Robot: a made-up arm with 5 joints.
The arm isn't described. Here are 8 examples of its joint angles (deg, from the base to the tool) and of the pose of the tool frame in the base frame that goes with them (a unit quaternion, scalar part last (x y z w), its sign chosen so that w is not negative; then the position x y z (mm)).
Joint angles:
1: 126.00 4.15 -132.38 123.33 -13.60
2: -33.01 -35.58 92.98 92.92 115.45
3: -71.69 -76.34 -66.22 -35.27 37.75
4: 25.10 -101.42 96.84 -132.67 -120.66
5: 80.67 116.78 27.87 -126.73 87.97
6: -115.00 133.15 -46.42 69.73 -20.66
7: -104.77 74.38 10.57 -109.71 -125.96
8: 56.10 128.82 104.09 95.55 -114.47
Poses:
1: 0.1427 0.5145 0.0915 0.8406 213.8 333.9 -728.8
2: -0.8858 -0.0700 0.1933 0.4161 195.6 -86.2 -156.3
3: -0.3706 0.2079 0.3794 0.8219 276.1 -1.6 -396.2
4: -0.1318 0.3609 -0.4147 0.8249 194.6 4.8 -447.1
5: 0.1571 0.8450 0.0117 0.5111 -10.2 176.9 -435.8
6: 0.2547 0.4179 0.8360 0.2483 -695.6 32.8 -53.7
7: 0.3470 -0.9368 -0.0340 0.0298 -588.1 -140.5 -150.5
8: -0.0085 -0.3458 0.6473 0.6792 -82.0 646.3 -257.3
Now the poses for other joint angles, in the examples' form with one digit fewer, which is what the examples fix.
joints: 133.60 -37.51 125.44 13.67 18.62
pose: -0.892 -0.017 -0.250 0.377 430 -67 167
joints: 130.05 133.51 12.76 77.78 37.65
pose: 0.080 -0.459 -0.708 0.531 99 -531 -124
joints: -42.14 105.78 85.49 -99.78 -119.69
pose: -0.782 -0.600 -0.074 0.149 187 339 -82
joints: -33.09 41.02 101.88 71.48 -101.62
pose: 0.334 -0.319 -0.876 0.139 -339 -456 -382
